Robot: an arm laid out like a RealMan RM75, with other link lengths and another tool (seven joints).
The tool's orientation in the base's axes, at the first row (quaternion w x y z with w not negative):
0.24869 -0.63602 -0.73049 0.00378
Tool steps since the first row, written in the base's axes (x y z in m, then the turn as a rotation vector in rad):
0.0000 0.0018 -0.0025 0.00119 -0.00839 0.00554
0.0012 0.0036 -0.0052 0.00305 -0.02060 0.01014
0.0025 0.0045 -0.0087 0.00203 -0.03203 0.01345
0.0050 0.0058 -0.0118 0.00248 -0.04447 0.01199
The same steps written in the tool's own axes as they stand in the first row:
0.0008 0.0011 0.0028 -0.00591 -0.00228 -0.00790
0.0014 0.0035 0.0052 -0.01575 -0.00437 -0.01641
0.0009 0.0060 0.0081 -0.02514 -0.00856 -0.02249
0.0008 0.0095 0.0103 -0.03727 -0.01005 -0.02524

